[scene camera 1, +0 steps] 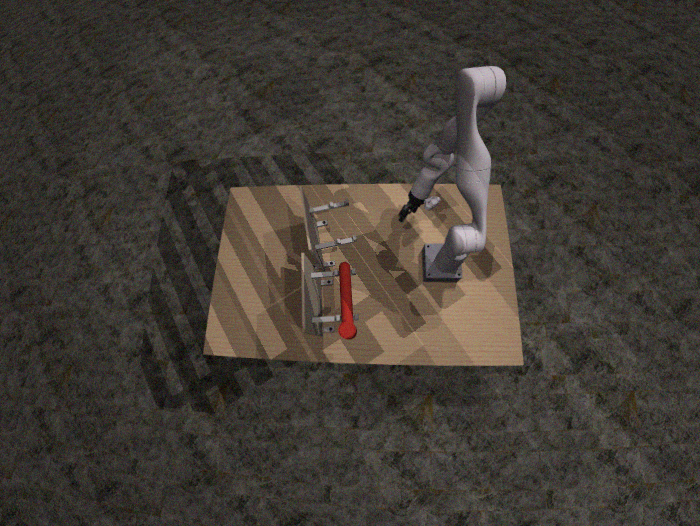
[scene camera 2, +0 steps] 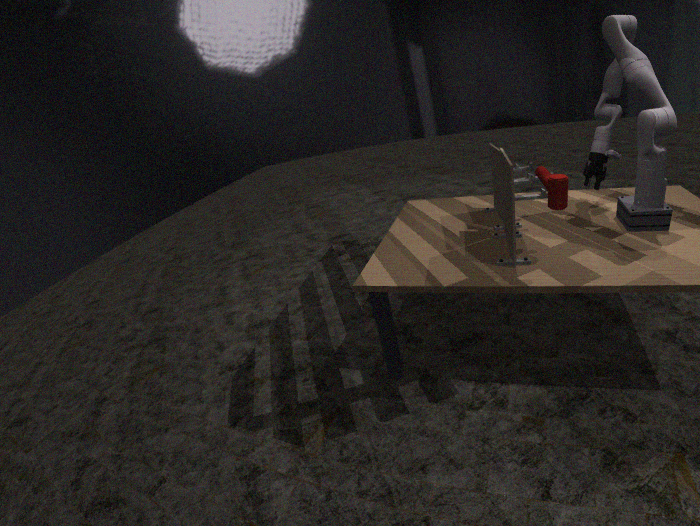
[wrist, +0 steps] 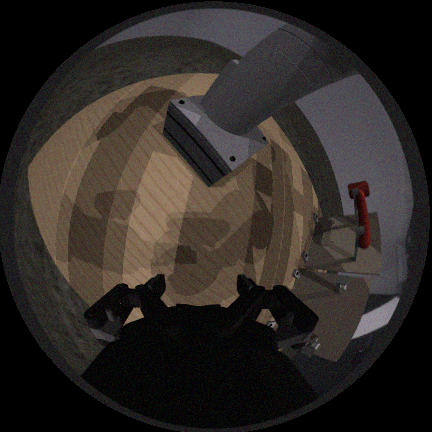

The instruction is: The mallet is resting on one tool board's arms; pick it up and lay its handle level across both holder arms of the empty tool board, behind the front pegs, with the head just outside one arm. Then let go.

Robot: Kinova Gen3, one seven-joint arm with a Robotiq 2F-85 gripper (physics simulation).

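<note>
The red mallet lies across both arms of the near tool board, its head just outside the arm nearest the table's front edge in scene camera 1. The empty tool board stands behind it in scene camera 1, with two bare holder arms, the farther arm and the nearer arm. My gripper is open and empty, pointing down over the table, to the right of the empty board in scene camera 1 and apart from the mallet.
The robot's base is bolted to the wooden table, to the right of both boards in scene camera 1. The two boards stand nearly in line, their neighbouring ends close together.
</note>
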